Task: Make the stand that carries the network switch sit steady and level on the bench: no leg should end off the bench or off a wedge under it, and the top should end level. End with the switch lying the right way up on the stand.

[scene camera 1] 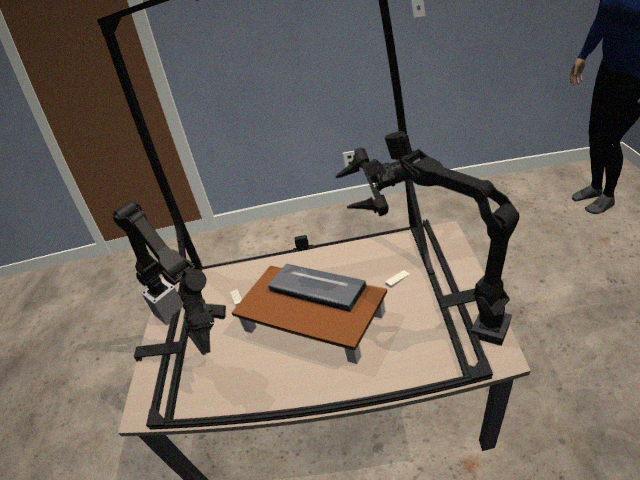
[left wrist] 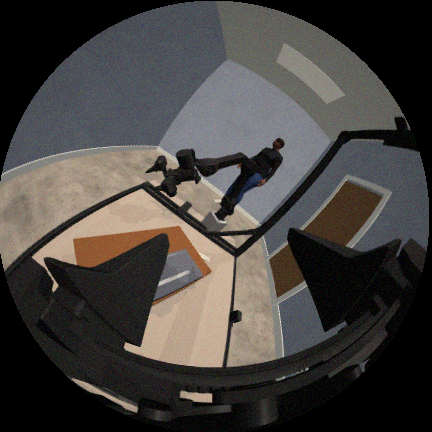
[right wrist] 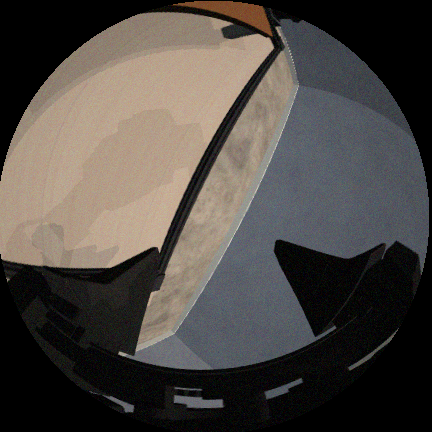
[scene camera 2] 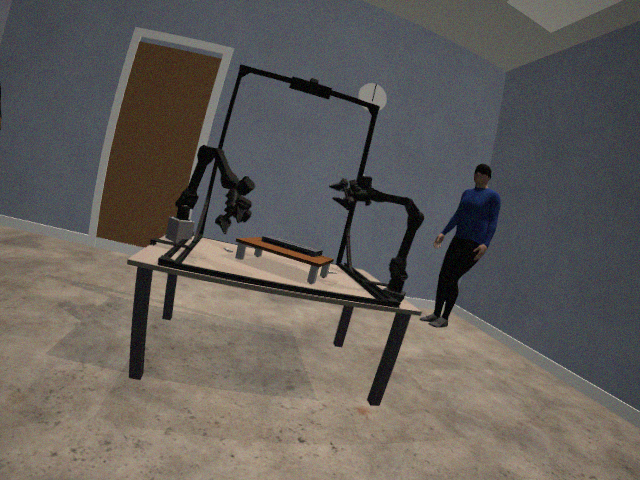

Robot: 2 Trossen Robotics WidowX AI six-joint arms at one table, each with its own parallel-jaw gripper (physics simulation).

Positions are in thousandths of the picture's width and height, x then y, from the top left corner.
My left gripper (scene camera 1: 534,401) is open, with nothing in its grasp. My right gripper (scene camera 1: 323,736) is open and holds nothing. A dark grey network switch (scene camera 1: 534,609) rests on a stand (scene camera 1: 534,684).
The stand shows as well in the left wrist view (left wrist: 207,582), in the right wrist view (right wrist: 559,61) and in scene camera 2 (scene camera 2: 493,547). The dark grey network switch shows as well in the left wrist view (left wrist: 416,626). My left gripper is seen too in the left wrist view (left wrist: 531,550). The right wrist view misses the dark grey network switch: it is out of frame.
